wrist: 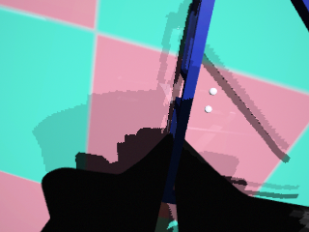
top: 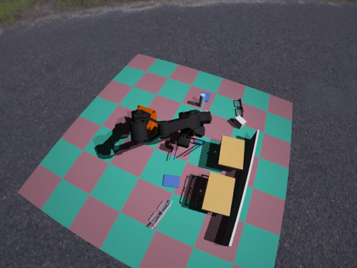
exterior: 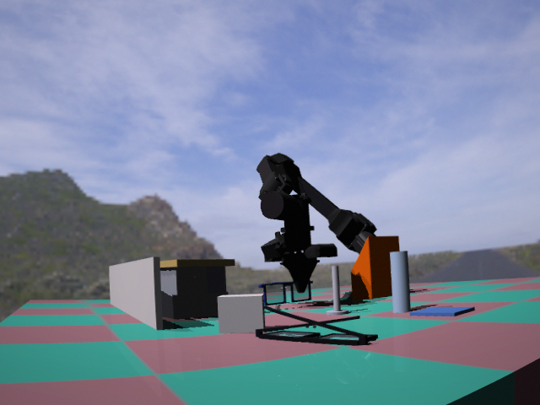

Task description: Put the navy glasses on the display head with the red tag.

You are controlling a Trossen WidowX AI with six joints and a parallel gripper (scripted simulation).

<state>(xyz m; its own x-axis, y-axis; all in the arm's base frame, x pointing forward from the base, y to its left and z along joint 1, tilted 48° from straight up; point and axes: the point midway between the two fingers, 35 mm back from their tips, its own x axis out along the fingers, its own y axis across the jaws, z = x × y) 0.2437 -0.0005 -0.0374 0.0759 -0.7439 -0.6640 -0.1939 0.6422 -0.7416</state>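
Now: the thin post 19 cm to the left of my gripper tip, 4 cm ahead of it and 1 cm below it. Also, from my gripper tip: white wall: 36 cm ahead, 10 cm to the right, 2 cm above; then white cube: 26 cm to the left, 24 cm ahead, 1 cm below.
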